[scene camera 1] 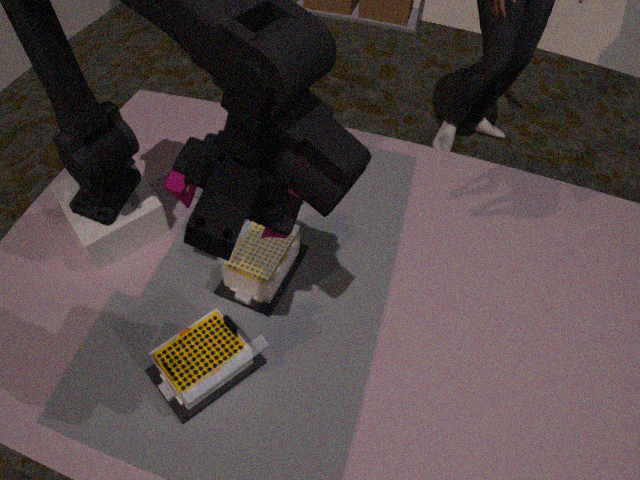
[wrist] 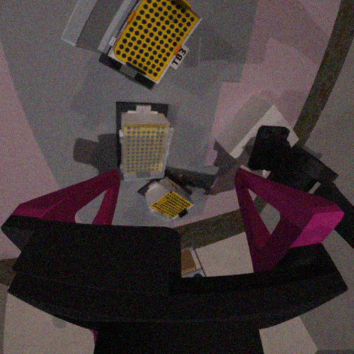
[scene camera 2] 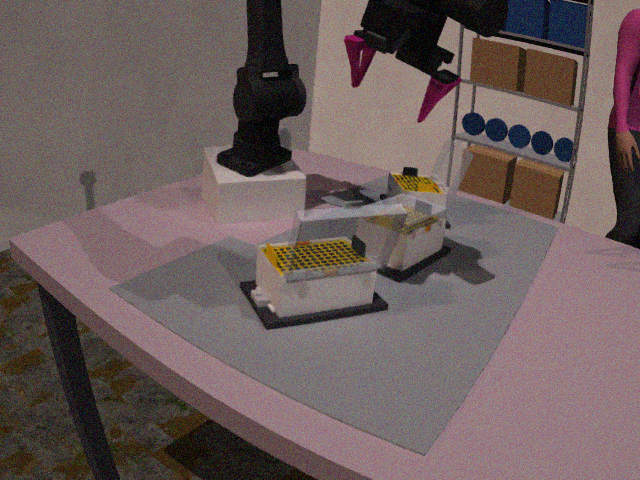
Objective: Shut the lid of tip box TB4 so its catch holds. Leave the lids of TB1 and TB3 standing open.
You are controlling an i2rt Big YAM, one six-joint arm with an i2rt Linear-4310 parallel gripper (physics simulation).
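Places are measured from the arm's base along level axes (x ahead, y left, z up), in centimetres.
Pixels of known places: gripper, fingertip midpoint: [scene camera 2: 387, 103]; arm's base, origin of the base link: [scene camera 1: 106, 193] [scene camera 2: 253, 160].
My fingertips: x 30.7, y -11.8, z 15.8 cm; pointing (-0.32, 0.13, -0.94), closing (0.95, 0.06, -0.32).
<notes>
Ahead of a thing's pixels: the offset from my fingertips to its top centre. "*": to the spot under its first point. Level surfaces: height alone.
The middle tip box @[dx -1.2, dy +10.3, dz -16.5 cm] [scene camera 1: 248, 286] [scene camera 2: 421, 245] [wrist: 145, 145] has its translucent lid down over the yellow tips; its label is not readable, and whether the catch holds cannot be told. TB3 [scene camera 1: 201, 353] [scene camera 2: 320, 294] [wrist: 156, 40], labelled in the wrist view, has its lid @[* dx +3.4, dy -17.1, dz -10.5 cm] [scene camera 2: 330, 222] [wrist: 90, 25] standing open. A third box @[dx -6.7, dy +30.5, dz -16.8 cm] [scene camera 2: 416, 183] [wrist: 171, 202] stands beyond the middle one, its yellow tips uncovered; its label is not readable and the arm hides it in scene camera 1. My gripper [scene camera 1: 227, 211] [scene camera 2: 388, 103] [wrist: 176, 174] is open and empty, above the boxes and clear of them.
The boxes stand on a grey mat @[dz -24.2 cm] [scene camera 1: 320, 392] [scene camera 2: 392, 372] on the pink table @[dz -24.5 cm] [scene camera 1: 491, 320] [scene camera 2: 584, 330]. The white base block [scene camera 1: 129, 235] [scene camera 2: 253, 198] [wrist: 274, 117] carries the arm at the table's far left. A shelf rack [scene camera 2: 580, 134] and a person [scene camera 2: 622, 149] are beyond the table.
</notes>
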